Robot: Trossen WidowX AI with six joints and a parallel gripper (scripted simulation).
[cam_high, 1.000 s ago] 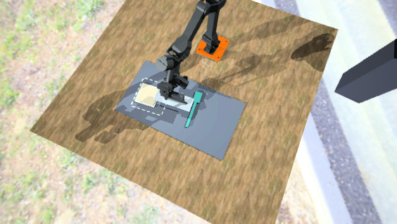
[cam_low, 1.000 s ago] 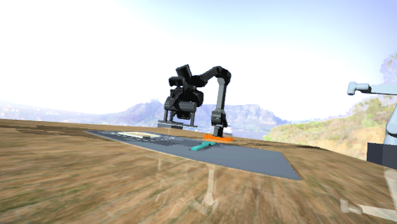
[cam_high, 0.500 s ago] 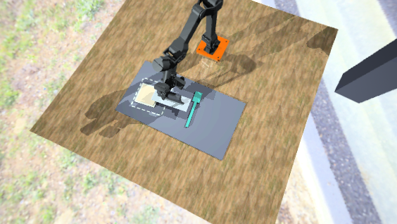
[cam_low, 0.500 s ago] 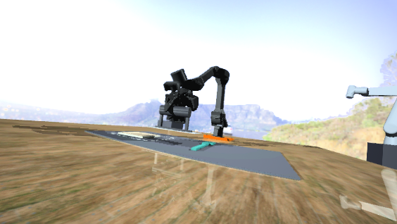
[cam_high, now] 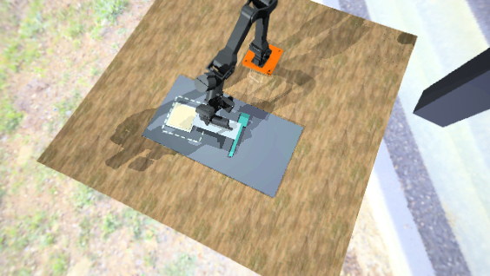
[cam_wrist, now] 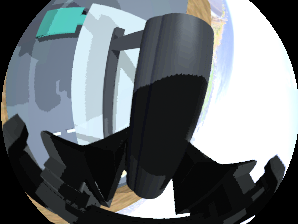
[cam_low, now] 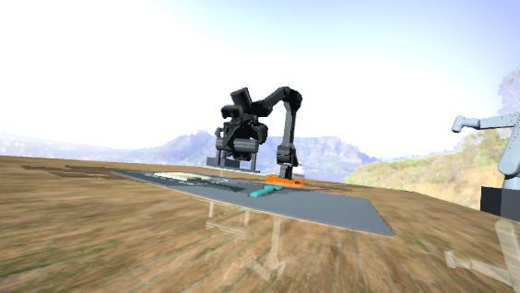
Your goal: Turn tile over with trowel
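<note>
The grey mat lies 110 mm below my gripper tip, 50 mm to the left of it and 30 mm behind it. Round my gripper tip: trowel 20 mm behind, 10 mm to the right, 10 mm below; tile 150 mm to the right, 90 mm below, 10 mm ahead; teal flat tool 110 mm to the left, 90 mm below, 70 mm behind.
</note>
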